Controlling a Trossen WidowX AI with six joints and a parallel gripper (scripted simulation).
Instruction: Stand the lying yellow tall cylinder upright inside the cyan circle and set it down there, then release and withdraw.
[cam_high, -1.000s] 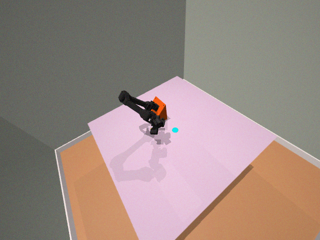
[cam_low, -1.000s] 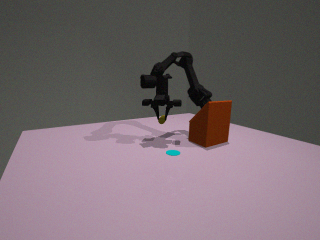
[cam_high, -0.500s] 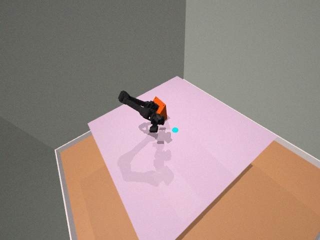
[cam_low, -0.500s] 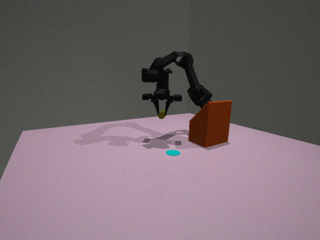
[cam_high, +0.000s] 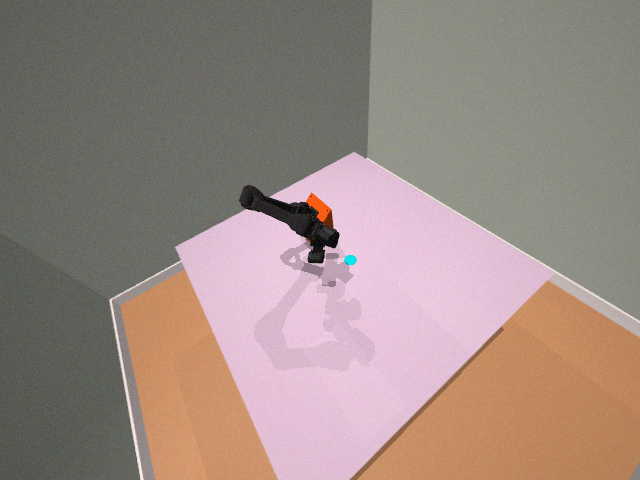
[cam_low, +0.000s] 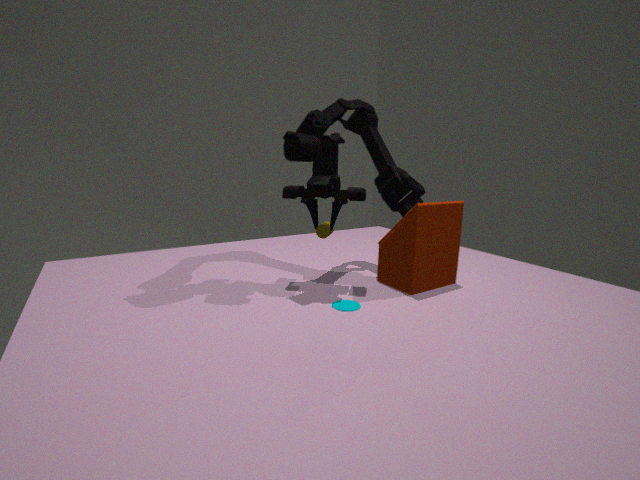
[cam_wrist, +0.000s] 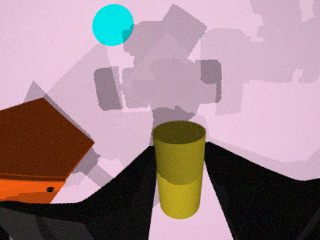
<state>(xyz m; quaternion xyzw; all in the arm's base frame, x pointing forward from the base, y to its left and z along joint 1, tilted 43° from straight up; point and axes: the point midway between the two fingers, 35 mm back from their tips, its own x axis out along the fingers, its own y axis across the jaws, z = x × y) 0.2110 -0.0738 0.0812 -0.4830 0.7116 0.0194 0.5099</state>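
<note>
The cyan circle lies 3 cm ahead of my gripper tip, 14 cm to the left of it and 13 cm below it. Also, from my gripper tip: yellow tall cylinder (1 cm behind, 1 cm to the right).
</note>
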